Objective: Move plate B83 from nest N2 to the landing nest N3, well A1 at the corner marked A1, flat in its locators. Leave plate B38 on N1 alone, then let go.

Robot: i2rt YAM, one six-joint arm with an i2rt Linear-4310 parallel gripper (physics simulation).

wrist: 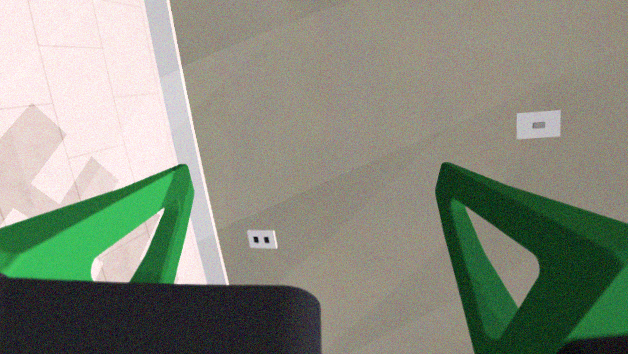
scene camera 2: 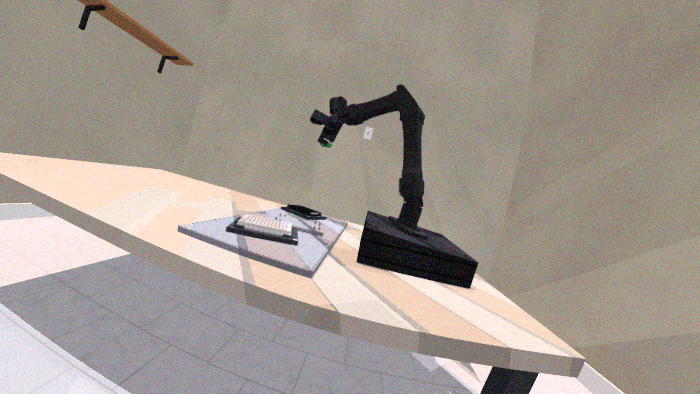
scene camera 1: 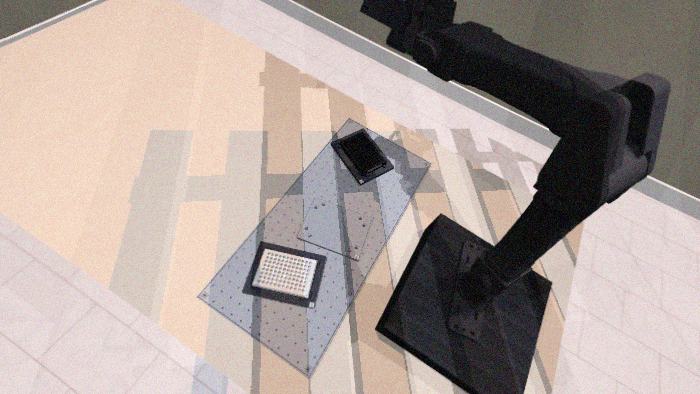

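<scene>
A white many-welled plate [scene camera 1: 284, 272] [scene camera 2: 265, 224] lies in a dark-framed nest [scene camera 1: 316, 280] [scene camera 2: 260, 236] at one end of the board. A black plate [scene camera 1: 361, 151] [scene camera 2: 303, 210] lies in another dark nest [scene camera 1: 369, 177] at the far end. Between them is an empty flat grey nest [scene camera 1: 335, 232] with small locator pins, which looks like the landing nest. Each nest has a small pale corner mark; the lettering is too small to read, so I cannot tell which plate is B83. My gripper [scene camera 2: 326, 143] [wrist: 314, 177] is open and empty, high above the board; its fingertips are outside scene camera 1's view.
The perforated grey board [scene camera 1: 282, 320] [scene camera 2: 305, 265] carries all three nests on the wooden table [scene camera 1: 75, 125] [scene camera 2: 400, 310]. The arm's black base block [scene camera 1: 420, 310] [scene camera 2: 415, 260] stands beside the board. The wrist view shows floor and a wall with two plates [wrist: 262, 239] [wrist: 538, 124].
</scene>
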